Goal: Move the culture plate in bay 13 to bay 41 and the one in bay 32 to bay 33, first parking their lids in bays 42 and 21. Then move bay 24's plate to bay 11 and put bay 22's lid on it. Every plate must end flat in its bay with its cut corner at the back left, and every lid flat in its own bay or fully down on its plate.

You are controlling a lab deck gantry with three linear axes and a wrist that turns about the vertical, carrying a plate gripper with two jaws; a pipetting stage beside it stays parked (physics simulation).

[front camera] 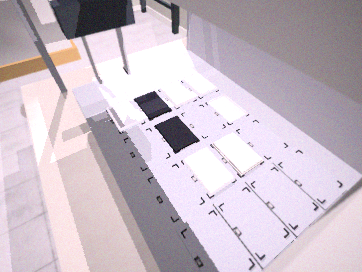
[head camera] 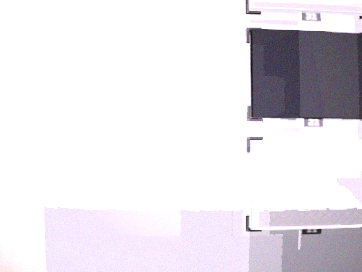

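Pixels of known places: gripper, fingertip midpoint: [front camera: 113, 76]; robot's base, link origin: [front camera: 106, 110] [head camera: 248, 227].
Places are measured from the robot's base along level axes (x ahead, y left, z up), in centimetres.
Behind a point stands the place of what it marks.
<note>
My gripper [front camera: 114, 77] {x 6.4, y 4.3, z 16.0 cm} hangs raised over the far left end of the deck, jaws apart, with no plate visible between its tips; it is not seen in the head view. A pale plate [front camera: 119, 119] {x 8.3, y 1.8, z 1.4 cm} [head camera: 295, 170] {x 3.9, y 5.8, z 1.4 cm} lies in bay 11, washed out by glare; its cut corner cannot be made out. One dark lid [front camera: 152, 105] {x 7.4, y 14.6, z 0.8 cm} [head camera: 305, 75] {x 5.2, y 14.8, z 0.8 cm} lies flat in bay 21, another dark lid [front camera: 176, 133] {x 23.4, y 14.7, z 0.8 cm} in bay 22. The plate in bay 33 [front camera: 239, 153] {x 40.3, y 25.5, z 1.4 cm}, the plate in bay 41 [front camera: 201, 85] {x 8.1, y 36.0, z 1.4 cm} and the white lid in bay 42 [front camera: 227, 109] {x 23.8, y 35.8, z 0.8 cm} look flat.
A white item [front camera: 209, 171] {x 40.2, y 14.6, z 1.5 cm} lies in bay 23, beside the bay 33 plate. Another pale item [front camera: 178, 95] {x 8.4, y 25.1, z 1.4 cm} [head camera: 330, 5] {x 7.7, y 21.6, z 1.3 cm} lies in bay 31, between bays 21 and 41. An orange-edged bench [front camera: 45, 61] stands beyond the deck at the left.
</note>
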